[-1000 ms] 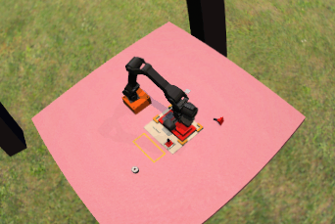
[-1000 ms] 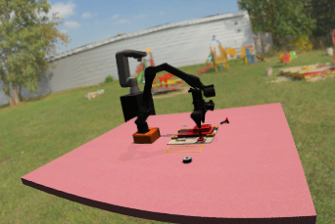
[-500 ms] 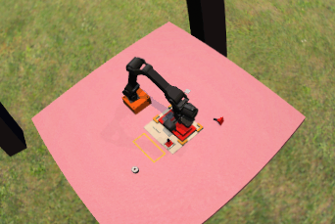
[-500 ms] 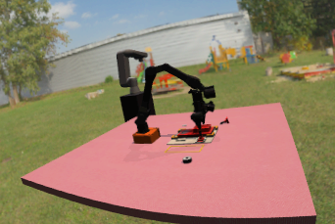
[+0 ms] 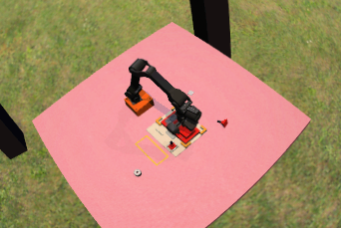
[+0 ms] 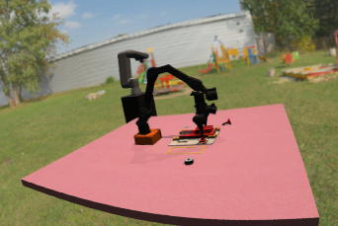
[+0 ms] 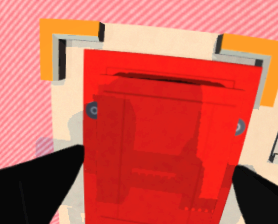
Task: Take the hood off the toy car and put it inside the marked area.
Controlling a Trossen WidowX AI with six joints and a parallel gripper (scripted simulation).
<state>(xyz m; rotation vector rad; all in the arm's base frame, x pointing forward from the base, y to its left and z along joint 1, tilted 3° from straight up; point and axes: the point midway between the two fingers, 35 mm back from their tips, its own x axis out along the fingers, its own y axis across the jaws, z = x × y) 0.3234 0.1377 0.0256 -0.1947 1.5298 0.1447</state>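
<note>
My gripper tip is now right at the red hood. Round my gripper tip: wheel: 90 mm ahead, 340 mm to the right, 30 mm below.
</note>
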